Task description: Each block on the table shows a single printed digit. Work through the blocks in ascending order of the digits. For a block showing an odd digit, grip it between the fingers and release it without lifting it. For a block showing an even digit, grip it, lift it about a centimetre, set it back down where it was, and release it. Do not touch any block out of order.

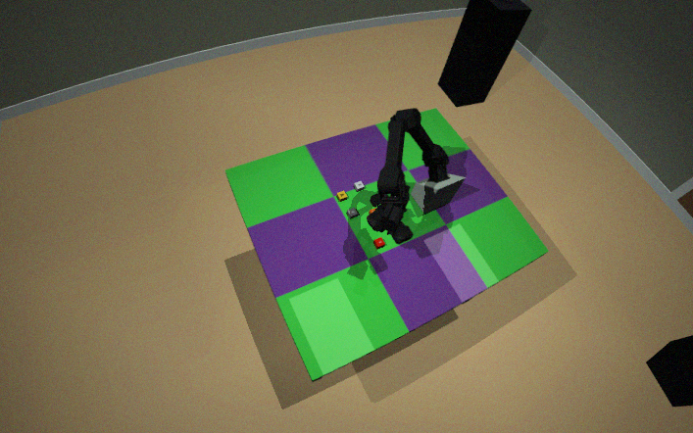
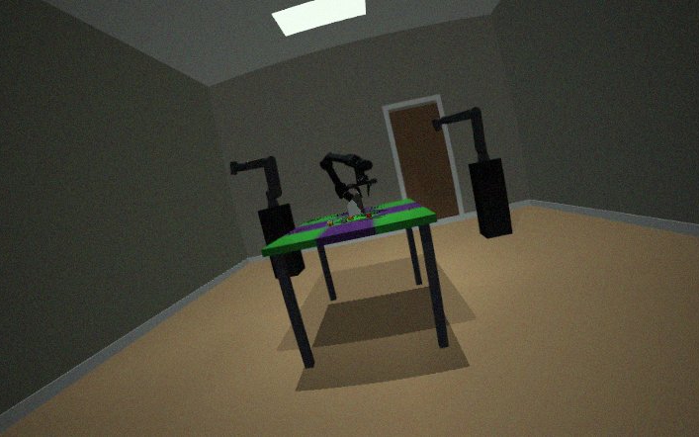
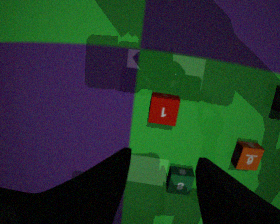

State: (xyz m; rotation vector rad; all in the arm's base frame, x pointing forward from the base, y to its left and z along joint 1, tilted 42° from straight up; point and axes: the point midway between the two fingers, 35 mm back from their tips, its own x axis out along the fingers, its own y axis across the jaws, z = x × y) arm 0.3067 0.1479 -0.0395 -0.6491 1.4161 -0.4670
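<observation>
My gripper tip is now 27 cm to the left of the white block, 12 cm above it and 3 cm past it. The rest, counted from my gripper tip: grey block (16 cm to the right, 12 cm below, 4 cm ahead); red block (12 cm below); yellow block (24 cm to the right, 12 cm below, 5 cm ahead).
</observation>
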